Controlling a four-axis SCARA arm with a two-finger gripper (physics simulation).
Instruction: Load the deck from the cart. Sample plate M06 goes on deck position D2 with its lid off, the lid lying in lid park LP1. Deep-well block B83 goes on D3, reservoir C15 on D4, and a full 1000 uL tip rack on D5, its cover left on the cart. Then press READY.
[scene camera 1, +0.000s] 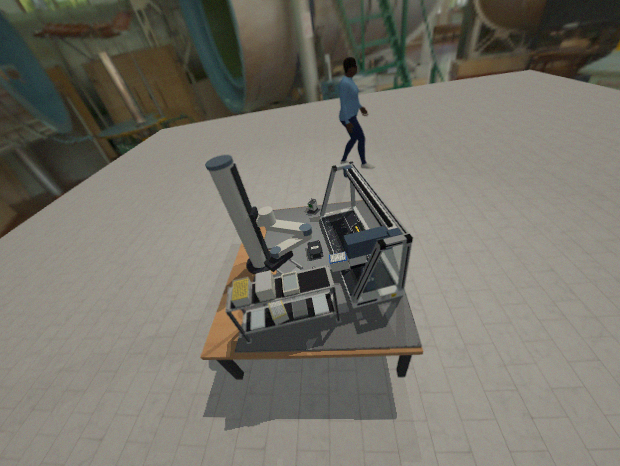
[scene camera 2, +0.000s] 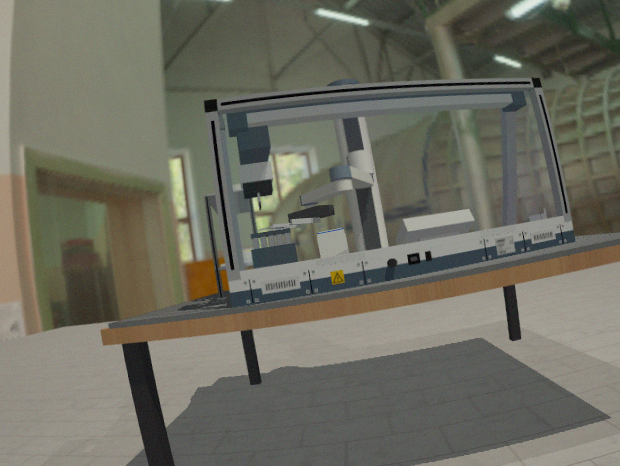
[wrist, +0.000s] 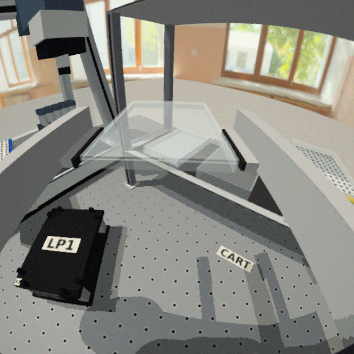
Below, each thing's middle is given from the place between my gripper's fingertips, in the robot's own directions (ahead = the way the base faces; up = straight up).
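There's the pipetting head (wrist: 53, 35), and it's 110 mm above my hand and 370 mm ahead of it.
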